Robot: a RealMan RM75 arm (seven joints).
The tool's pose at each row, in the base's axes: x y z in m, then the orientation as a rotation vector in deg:
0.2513, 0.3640, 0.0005, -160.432, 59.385, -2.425
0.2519, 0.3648, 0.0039, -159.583, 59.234, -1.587
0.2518, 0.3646, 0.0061, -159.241, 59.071, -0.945
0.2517, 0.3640, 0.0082, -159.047, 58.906, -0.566
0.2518, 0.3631, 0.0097, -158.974, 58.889, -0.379
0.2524, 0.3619, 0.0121, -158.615, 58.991, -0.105
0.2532, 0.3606, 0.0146, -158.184, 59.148, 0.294
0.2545, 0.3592, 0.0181, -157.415, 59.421, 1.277
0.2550, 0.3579, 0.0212, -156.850, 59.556, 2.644
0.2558, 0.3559, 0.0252, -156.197, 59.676, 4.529
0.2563, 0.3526, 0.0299, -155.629, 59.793, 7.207
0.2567, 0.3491, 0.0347, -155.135, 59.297, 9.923
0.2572, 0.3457, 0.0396, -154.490, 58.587, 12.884
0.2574, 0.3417, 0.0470, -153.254, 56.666, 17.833
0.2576, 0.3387, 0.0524, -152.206, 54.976, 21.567
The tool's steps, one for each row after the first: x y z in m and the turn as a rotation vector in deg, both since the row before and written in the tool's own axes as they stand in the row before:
-0.0002, -0.0015, -0.0032, 0.614, -0.808, 0.158
0.0000, -0.0002, -0.0022, 0.209, -0.536, 0.017
0.0002, 0.0002, -0.0022, 0.136, -0.326, -0.035
0.0006, 0.0003, -0.0016, 0.027, -0.143, 0.018
0.0011, 0.0001, -0.0025, 0.223, -0.264, 0.165
0.0013, 0.0000, -0.0026, 0.240, -0.355, 0.225
0.0016, -0.0004, -0.0036, 0.361, -0.806, 0.418
0.0010, 0.0001, -0.0033, 0.118, -1.010, 0.312
0.0015, 0.0002, -0.0043, 0.053, -1.365, 0.362
0.0019, 0.0012, -0.0053, -0.262, -1.827, 0.404
0.0018, 0.0014, -0.0055, -0.209, -1.939, -0.002
0.0016, 0.0012, -0.0056, -0.139, -2.178, -0.089
0.0010, 0.0015, -0.0082, -0.034, -3.834, -0.600
0.0004, 0.0011, -0.0061, 0.019, -2.978, -0.591

